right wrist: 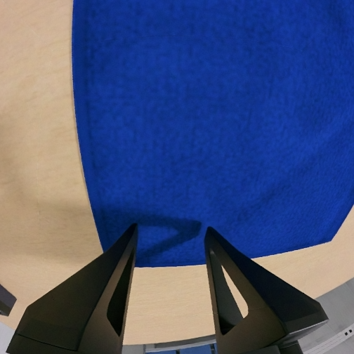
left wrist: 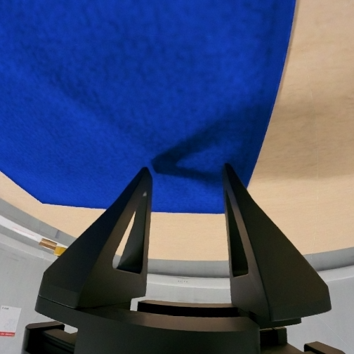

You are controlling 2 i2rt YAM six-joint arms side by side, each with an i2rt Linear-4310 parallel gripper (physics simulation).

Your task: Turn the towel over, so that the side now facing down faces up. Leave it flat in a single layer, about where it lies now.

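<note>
The blue towel (left wrist: 150,75) (right wrist: 210,125) lies spread on the table in both views, with a straight near edge and faint soft creases. My left gripper (left wrist: 185,170) is open over the towel near one of its near corners, its fingertips apart with blue cloth showing between them. My right gripper (right wrist: 171,231) is open over the towel near another near corner, its fingertips apart with cloth and their shadow showing between them. Neither gripper holds any cloth. The towel's far edge is out of both views, and its underside is hidden.
The pale wooden table (left wrist: 310,125) (right wrist: 40,150) shows beside the towel and along its near edge. The table's rounded front edge crosses the lower part of the left wrist view, with grey floor beyond. A dark object (right wrist: 6,301) shows at the lower left of the right wrist view.
</note>
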